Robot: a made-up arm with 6 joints.
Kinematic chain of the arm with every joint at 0, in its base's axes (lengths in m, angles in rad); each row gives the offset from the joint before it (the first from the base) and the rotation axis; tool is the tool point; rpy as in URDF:
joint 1: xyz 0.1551 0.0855 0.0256 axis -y
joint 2: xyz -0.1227 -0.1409 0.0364 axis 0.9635 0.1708 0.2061
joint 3: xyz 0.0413 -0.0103 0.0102 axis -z
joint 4: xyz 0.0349 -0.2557 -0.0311 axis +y
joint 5: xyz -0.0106 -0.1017 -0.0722 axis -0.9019 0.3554 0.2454
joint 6: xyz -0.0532 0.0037 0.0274 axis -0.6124 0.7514 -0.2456
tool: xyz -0.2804 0.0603 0.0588 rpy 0 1.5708 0
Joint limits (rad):
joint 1: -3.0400..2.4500
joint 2: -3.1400..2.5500
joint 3: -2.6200..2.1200
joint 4: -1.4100..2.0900
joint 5: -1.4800..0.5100
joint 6: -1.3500..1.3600
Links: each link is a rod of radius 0.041 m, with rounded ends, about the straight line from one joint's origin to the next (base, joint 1, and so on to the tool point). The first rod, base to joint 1, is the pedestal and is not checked.
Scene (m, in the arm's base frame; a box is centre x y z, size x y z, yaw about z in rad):
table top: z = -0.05
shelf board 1: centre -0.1 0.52 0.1 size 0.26 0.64 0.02 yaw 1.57
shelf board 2: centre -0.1 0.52 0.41 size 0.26 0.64 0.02 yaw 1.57
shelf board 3: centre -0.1 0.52 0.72 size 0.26 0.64 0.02 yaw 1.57
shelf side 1: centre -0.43 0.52 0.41 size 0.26 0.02 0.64 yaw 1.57
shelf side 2: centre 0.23 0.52 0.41 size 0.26 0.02 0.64 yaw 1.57
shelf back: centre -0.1 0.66 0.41 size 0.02 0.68 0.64 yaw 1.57
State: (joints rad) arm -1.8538 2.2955 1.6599 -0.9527 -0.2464 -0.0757
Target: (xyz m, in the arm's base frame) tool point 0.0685 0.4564 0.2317
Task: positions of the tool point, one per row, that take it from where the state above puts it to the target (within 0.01 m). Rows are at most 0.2 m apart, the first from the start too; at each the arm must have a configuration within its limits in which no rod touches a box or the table.
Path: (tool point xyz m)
1: 0.4828 0.0600 0.4715
2: 0.3485 0.1655 0.4935
3: 0.2141 0.2378 0.4429
4: 0.1152 0.2633 0.3432
5: 0.0683 0.2423 0.2317
6: 0.0511 0.3064 0.2381
7: 0.0437 0.3644 0.2391
8: 0.0487 0.4150 0.2362
9: 0.0685 0.4564 0.2317

